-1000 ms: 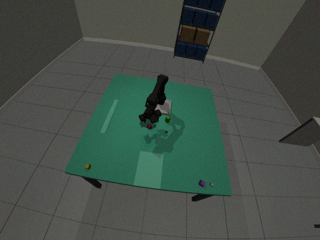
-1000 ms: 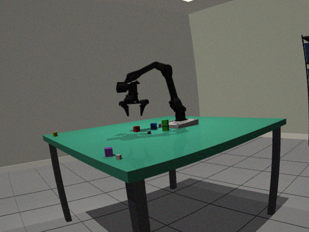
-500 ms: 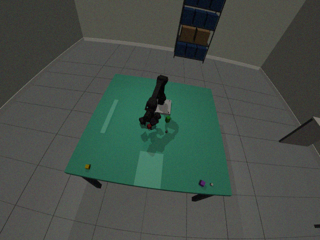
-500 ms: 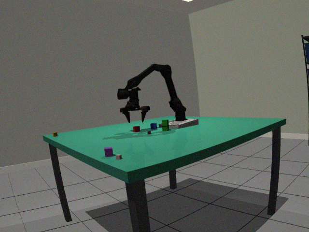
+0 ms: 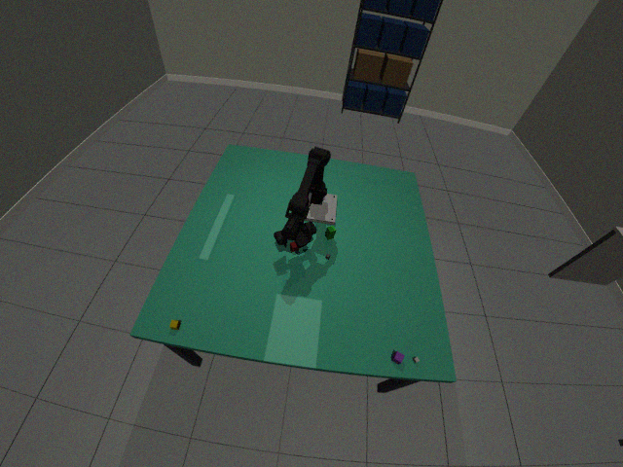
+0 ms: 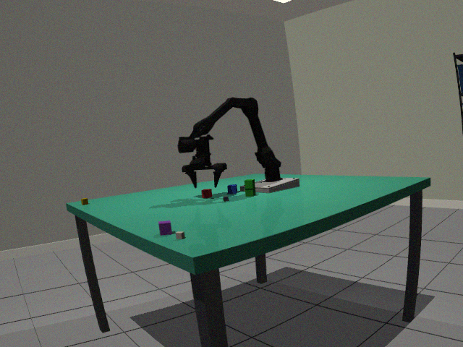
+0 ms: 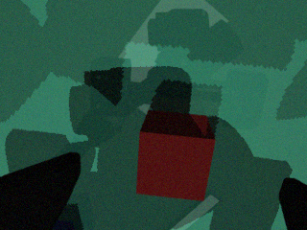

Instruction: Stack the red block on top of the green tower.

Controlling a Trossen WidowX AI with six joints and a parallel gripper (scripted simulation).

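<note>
Now: gripper tip 20 mm above the red block. The rest, counted from my gripper tip: yellow block: 470 mm ahead, 380 mm to the right, 30 mm below; small dark cube: 10 mm ahead, 170 mm to the left, 30 mm below; blue block: 130 mm behind, 10 mm to the left, 20 mm below.
</note>
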